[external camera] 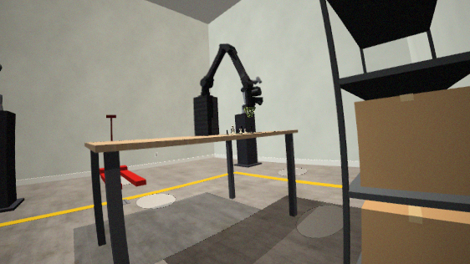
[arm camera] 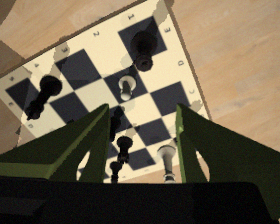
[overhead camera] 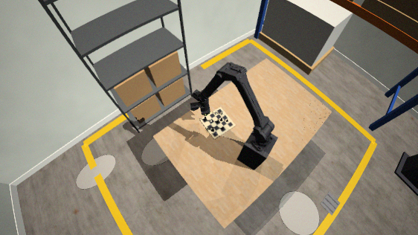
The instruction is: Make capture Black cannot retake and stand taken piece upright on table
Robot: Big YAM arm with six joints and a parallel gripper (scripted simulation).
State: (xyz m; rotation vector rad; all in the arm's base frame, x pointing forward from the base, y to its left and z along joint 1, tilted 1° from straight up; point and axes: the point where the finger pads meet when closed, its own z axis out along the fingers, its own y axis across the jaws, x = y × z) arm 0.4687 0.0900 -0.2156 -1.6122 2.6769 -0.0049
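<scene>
The dark chess piece is 10 cm below my hand. From my hand the other things lie so: black piece: 11 cm behind, 9 cm below, 1 cm to the left; then chessboard: 13 cm below, 8 cm behind, 7 cm to the right; then white pawn: 11 cm below, 3 cm to the right, 3 cm behind.
</scene>
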